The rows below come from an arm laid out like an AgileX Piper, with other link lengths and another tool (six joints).
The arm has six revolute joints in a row. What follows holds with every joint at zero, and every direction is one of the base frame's. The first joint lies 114.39 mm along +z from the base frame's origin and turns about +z. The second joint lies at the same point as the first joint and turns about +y. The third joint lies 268.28 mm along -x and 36.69 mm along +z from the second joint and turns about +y. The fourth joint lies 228.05 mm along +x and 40.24 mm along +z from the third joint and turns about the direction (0.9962, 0, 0.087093). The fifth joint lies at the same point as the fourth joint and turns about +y. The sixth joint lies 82.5 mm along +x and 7.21 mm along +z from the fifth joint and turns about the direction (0.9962, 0, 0.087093). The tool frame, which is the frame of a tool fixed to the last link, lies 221.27 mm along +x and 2 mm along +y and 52.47 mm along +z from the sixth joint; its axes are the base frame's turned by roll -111.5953, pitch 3.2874 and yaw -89.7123 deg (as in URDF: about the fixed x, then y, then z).
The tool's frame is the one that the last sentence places.
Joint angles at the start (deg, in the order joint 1, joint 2, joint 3, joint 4, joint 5, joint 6): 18.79 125.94 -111.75 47.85 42.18 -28.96
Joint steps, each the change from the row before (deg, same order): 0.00 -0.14 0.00 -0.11 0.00 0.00; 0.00 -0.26 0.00 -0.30 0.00 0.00; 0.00 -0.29 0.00 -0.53 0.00 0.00; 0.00 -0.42 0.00 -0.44 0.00 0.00; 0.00 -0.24 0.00 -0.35 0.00 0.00; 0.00 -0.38 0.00 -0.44 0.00 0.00; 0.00 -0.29 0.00 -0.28 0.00 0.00; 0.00 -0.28 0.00 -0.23 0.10 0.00; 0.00 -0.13 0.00 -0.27 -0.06 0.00; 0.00 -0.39 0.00 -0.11 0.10 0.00; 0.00 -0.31 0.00 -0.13 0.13 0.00; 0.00 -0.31 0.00 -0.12 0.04 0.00; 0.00 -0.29 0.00 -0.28 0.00 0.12; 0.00 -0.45 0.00 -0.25 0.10 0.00; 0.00 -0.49 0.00 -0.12 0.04 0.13; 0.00 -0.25 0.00 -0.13 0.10 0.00
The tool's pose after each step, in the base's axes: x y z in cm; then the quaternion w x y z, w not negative. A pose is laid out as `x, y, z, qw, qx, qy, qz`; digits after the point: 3 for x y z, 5 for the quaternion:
56.133, 34.899, 14.478, 0.28924, -0.80902, 0.49581, 0.12646
56.127, 34.835, 14.693, 0.28928, -0.81009, 0.49484, 0.12332
56.126, 34.724, 14.882, 0.28826, -0.81192, 0.49358, 0.11864
56.113, 34.626, 15.242, 0.28854, -0.81343, 0.49206, 0.11380
56.109, 34.550, 15.422, 0.28817, -0.81460, 0.49111, 0.11044
56.098, 34.452, 15.737, 0.28818, -0.81606, 0.48971, 0.10578
56.086, 34.387, 15.992, 0.28850, -0.81697, 0.48869, 0.10255
56.030, 34.350, 16.221, 0.28856, -0.81798, 0.48743, 0.10028
56.056, 34.280, 16.315, 0.28818, -0.81866, 0.48705, 0.09760
55.984, 34.264, 16.697, 0.28958, -0.81928, 0.48561, 0.09545
55.905, 34.249, 16.976, 0.29022, -0.82003, 0.48427, 0.09378
55.864, 34.221, 17.281, 0.29134, -0.82050, 0.48323, 0.09163
55.852, 34.148, 17.532, 0.29177, -0.82084, 0.48287, 0.08903
55.774, 34.097, 17.943, 0.29276, -0.82184, 0.48118, 0.08568
55.712, 34.054, 18.445, 0.29515, -0.82172, 0.48035, 0.08325
55.647, 34.034, 18.662, 0.29554, -0.82235, 0.47929, 0.08171

